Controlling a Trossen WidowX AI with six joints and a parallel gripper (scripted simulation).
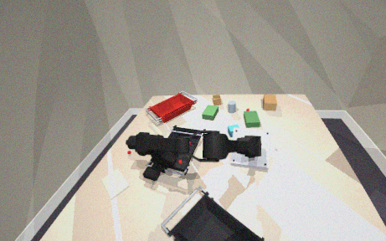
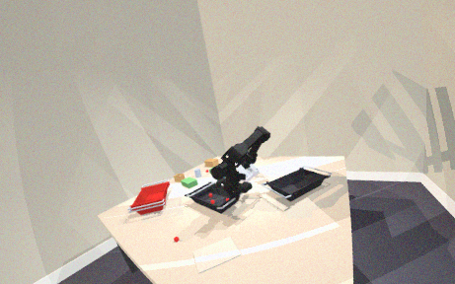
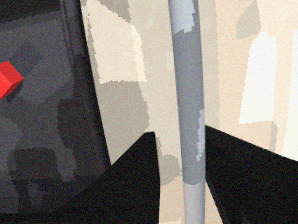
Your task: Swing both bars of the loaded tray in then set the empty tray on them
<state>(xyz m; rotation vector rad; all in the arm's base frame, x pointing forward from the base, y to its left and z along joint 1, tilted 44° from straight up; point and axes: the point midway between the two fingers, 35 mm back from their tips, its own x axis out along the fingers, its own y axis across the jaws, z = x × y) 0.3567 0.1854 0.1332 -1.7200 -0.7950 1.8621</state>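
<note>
My gripper tip is 300 mm past the black tray, 180 mm to the right of it and 10 mm above it. The rest, counted from my gripper tip: grey cylinder 610 mm to the right, 180 mm behind, 20 mm below; white sheet 250 mm ahead, 120 mm to the left, 50 mm below.
</note>
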